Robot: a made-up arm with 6 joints. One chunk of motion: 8 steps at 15 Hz.
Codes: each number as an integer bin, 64 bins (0 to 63) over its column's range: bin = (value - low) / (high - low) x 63, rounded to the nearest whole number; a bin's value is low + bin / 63 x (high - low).
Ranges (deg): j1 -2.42..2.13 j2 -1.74..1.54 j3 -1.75..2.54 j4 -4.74..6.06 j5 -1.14..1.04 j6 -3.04..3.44
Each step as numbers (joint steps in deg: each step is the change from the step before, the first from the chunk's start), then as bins.
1 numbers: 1.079 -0.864 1.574 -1.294 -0.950 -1.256
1 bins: 48 17 49 20 5 17
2 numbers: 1.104 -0.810 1.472 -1.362 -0.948 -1.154
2 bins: 49 18 47 20 6 18
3 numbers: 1.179 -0.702 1.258 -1.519 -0.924 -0.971
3 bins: 50 20 44 19 6 20
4 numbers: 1.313 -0.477 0.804 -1.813 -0.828 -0.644
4 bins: 52 24 38 17 9 23
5 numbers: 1.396 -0.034 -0.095 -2.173 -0.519 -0.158
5 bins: 53 33 24 15 18 28
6 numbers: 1.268 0.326 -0.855 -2.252 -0.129 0.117
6 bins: 51 40 13 15 29 31
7 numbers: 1.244 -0.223 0.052 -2.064 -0.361 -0.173
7 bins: 51 29 26 16 23 28
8 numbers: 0.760 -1.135 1.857 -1.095 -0.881 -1.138
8 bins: 44 12 53 21 7 18
